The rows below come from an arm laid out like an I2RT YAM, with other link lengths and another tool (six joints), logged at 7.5 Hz.
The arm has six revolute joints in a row. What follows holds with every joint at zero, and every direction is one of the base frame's. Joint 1 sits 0.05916 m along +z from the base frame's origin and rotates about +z. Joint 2 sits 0.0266 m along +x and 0.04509 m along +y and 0.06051 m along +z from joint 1 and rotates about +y. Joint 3 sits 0.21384 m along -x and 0.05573 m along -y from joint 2 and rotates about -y. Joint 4 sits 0.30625 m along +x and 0.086 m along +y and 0.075 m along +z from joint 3 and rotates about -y. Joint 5 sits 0.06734 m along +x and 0.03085 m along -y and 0.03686 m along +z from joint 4 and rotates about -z. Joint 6 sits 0.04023 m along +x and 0.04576 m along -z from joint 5 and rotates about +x. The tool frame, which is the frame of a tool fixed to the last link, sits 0.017 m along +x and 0.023 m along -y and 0.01 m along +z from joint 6; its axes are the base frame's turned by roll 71.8, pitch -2 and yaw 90 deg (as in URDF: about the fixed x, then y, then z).
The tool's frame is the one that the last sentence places.
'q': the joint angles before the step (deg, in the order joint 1, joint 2, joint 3, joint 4, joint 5, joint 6). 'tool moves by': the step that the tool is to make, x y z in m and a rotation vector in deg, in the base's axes. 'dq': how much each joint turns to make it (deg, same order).
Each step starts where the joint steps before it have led.
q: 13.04 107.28 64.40 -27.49 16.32 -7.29
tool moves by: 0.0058 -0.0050 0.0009 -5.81 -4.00 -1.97
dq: -0.11 0.96 0.00 3.78 6.79 -0.66
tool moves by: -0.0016 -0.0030 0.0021 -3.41 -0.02 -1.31
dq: 0.02 -0.01 0.03 -0.77 3.58 -0.03
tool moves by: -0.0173 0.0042 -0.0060 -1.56 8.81 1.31
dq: 1.09 -0.01 0.00 -8.92 -0.58 -0.05
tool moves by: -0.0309 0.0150 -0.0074 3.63 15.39 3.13
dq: 2.51 -0.06 0.30 -14.32 -7.57 0.15
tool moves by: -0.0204 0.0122 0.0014 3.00 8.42 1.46
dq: 2.09 -0.68 0.02 -7.87 -5.43 0.18
